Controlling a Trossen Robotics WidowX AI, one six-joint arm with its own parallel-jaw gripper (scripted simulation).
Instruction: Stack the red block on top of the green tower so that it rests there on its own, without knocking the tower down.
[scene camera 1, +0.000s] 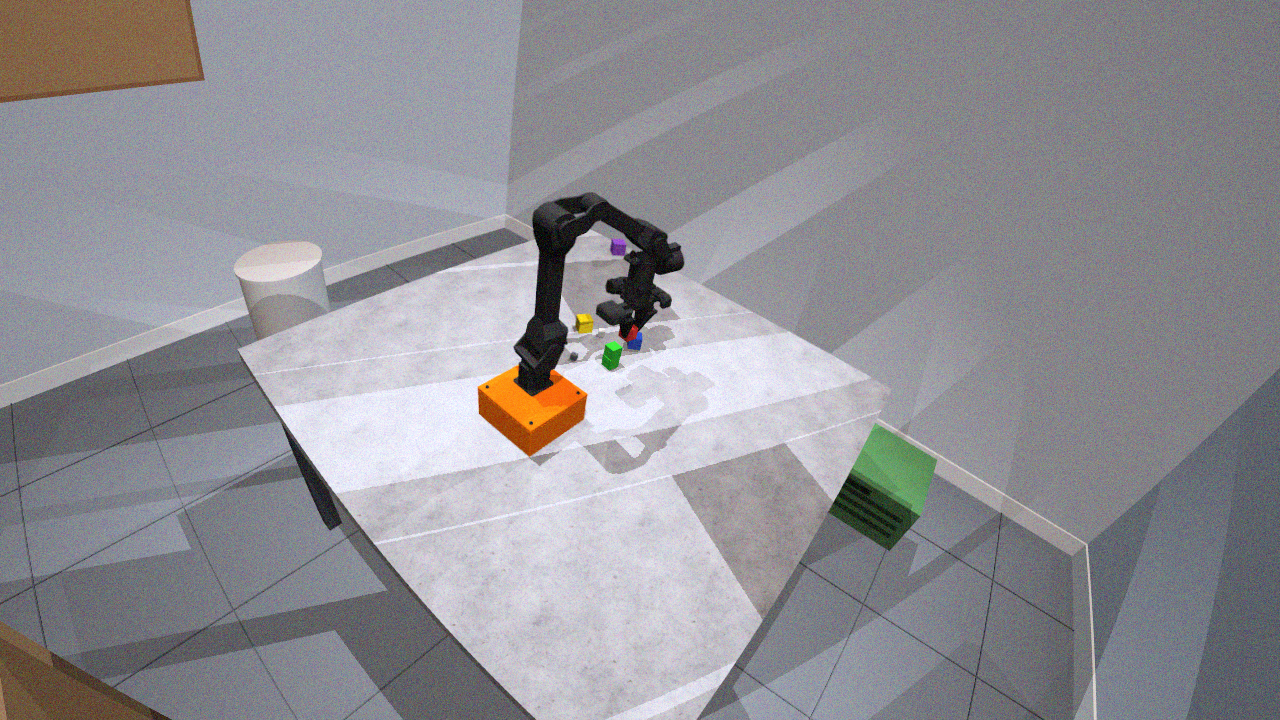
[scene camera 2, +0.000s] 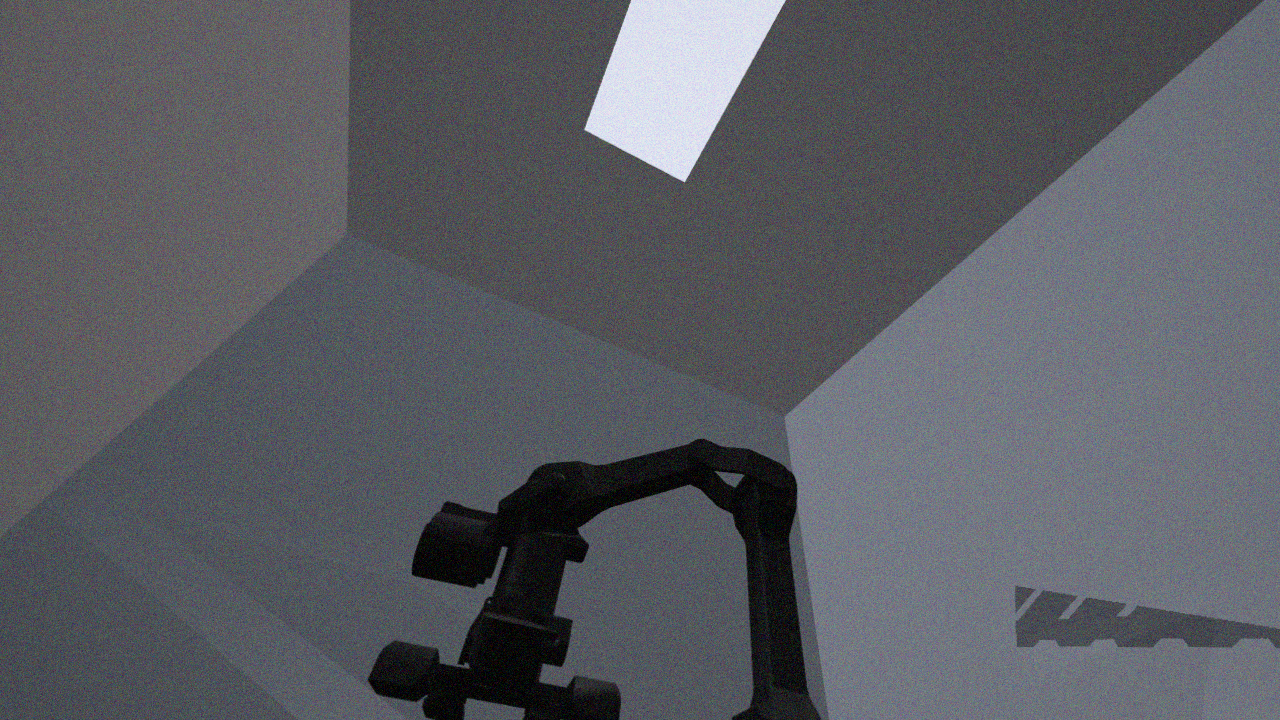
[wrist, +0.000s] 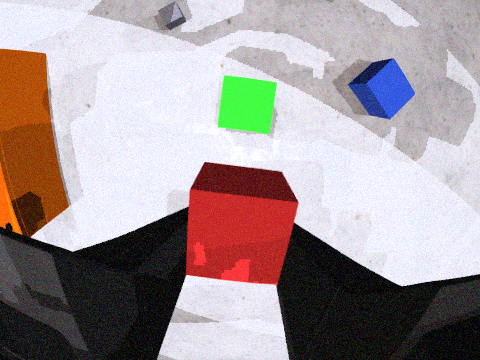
Note:
My gripper (scene camera 1: 629, 335) holds a red block (wrist: 240, 219). Further things: a blue block (wrist: 382, 88).
My gripper is seen too in the wrist view (wrist: 236, 223). Scene camera 2 does not show the red block: it is out of frame. Scene camera 2 misses the blue block: it is out of frame.

